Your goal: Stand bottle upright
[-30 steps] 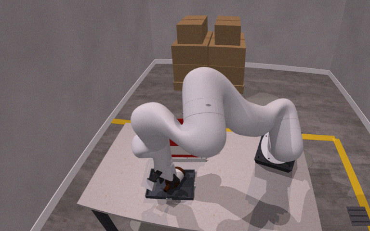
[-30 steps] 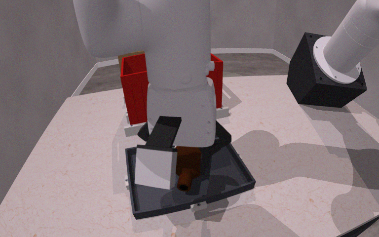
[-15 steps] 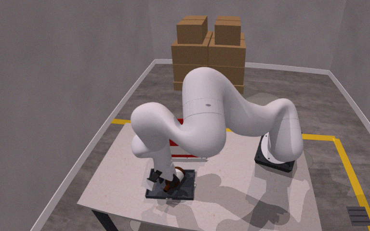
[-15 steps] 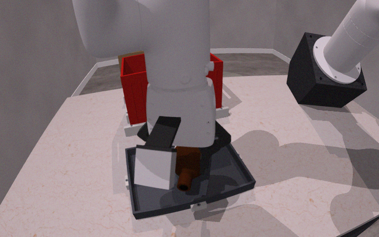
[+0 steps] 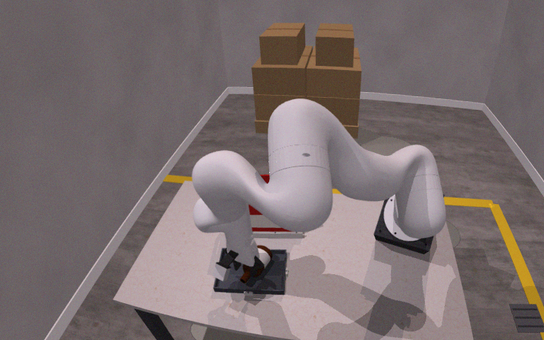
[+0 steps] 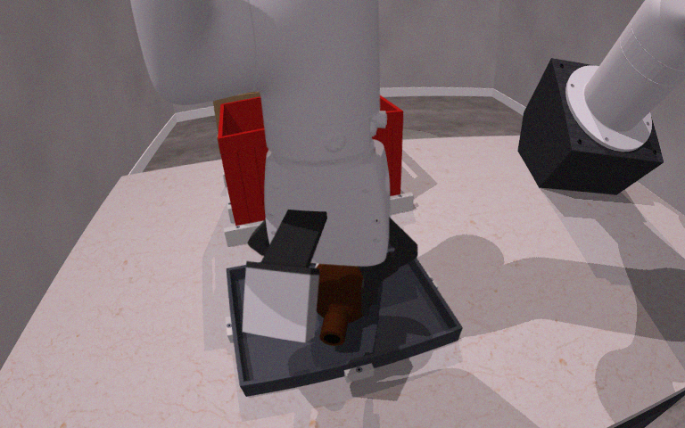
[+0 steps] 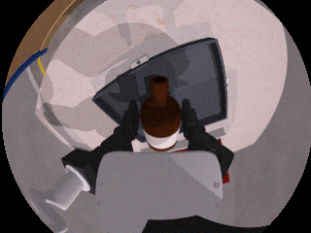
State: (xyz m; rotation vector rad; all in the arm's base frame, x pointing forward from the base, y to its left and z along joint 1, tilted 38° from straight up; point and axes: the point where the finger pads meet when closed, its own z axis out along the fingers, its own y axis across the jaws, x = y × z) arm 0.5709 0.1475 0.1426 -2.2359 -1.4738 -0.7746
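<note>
Right now the brown bottle is 2 cm behind my hand, 5 cm to the right of it and 4 cm below it. The rest, counted from my hand: tray (5 cm to the right, 7 cm below); then red crate (33 cm to the right).
</note>
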